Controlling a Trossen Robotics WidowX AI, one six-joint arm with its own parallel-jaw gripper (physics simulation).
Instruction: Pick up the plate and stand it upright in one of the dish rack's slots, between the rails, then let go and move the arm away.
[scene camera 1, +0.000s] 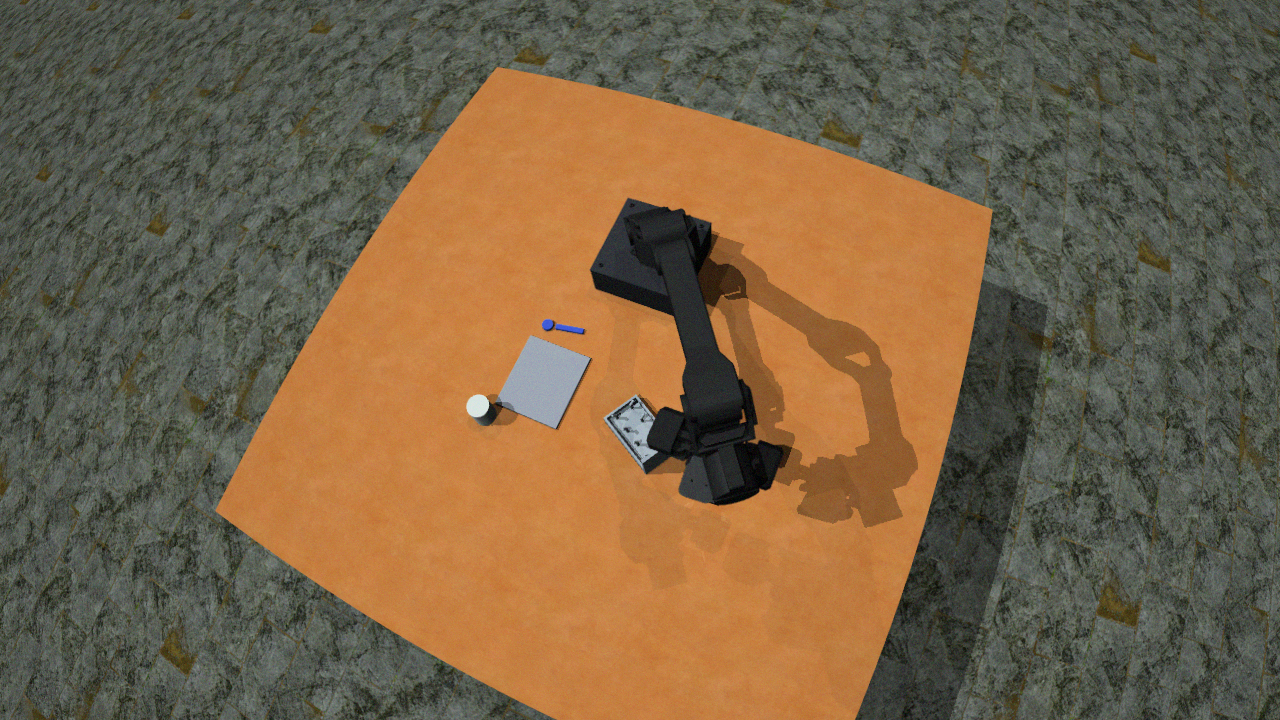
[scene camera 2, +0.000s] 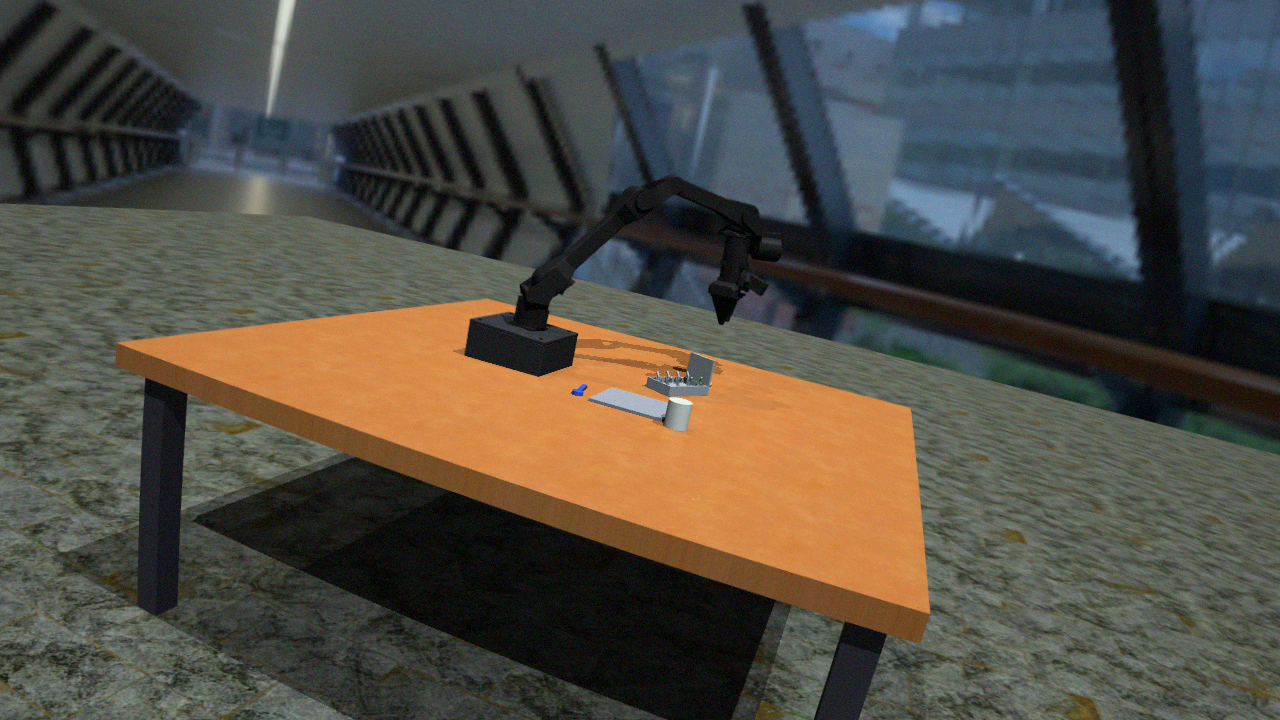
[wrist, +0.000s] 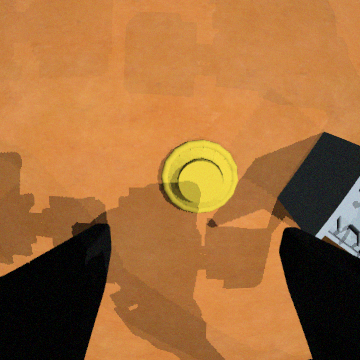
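The yellow round plate (wrist: 200, 150) lies flat on the table, near the middle of the wrist view, close to the dark end of the rack and apart from it. The plate does not show in the scene views. The dish rack (scene camera 1: 646, 467) (scene camera 2: 684, 391) (wrist: 320, 187) is a low grey tray with small pegs and a tall end panel. It stands on the table and is cut off at the right edge of the wrist view. My gripper (scene camera 1: 720, 472) (scene camera 2: 723, 319) (wrist: 197, 239) is open and empty, pointing down high above the table, with the plate below it.
A grey flat board (scene camera 1: 544, 382) (scene camera 2: 626, 402) lies beside the rack. A white cup (scene camera 1: 478, 409) (scene camera 2: 678, 413) stands at the board's edge. A blue spoon (scene camera 1: 563, 327) (scene camera 2: 580, 390) lies between the board and the arm's dark base (scene camera 1: 626, 268) (scene camera 2: 519, 344).
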